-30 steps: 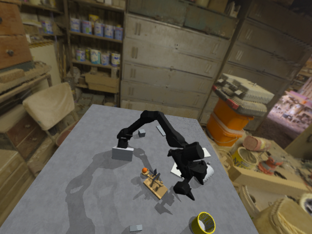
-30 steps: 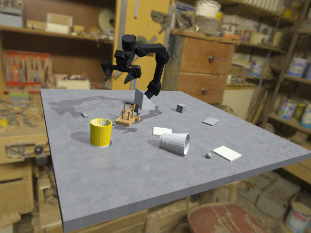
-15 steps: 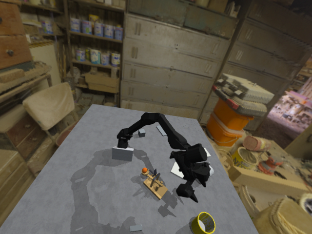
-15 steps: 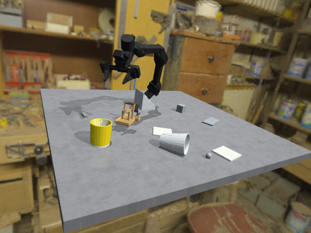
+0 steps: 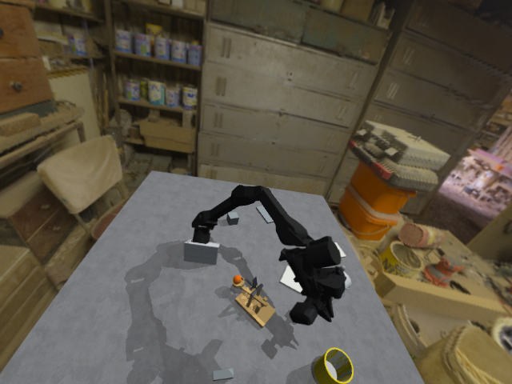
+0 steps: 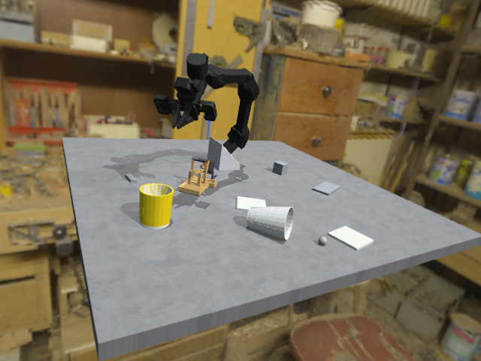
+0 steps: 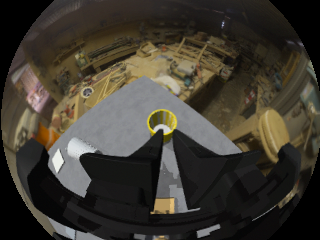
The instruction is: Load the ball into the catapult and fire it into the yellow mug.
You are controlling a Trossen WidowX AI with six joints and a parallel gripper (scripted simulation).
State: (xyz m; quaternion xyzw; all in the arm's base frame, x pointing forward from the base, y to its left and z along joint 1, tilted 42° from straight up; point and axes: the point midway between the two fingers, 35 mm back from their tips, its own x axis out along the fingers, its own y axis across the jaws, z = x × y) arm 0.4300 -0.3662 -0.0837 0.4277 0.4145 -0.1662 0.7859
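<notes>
Now: gripper tip 250 mm past the small orange ball, 200 mm to the right of it and 190 mm above it. Also, from my gripper tip: small grey block (250 mm behind, 90 mm to the right, 250 mm below); yellow mug (80 mm ahead, 60 mm to the right, 230 mm below); wooden catapult (190 mm behind, 170 mm to the left, 200 mm below).
</notes>
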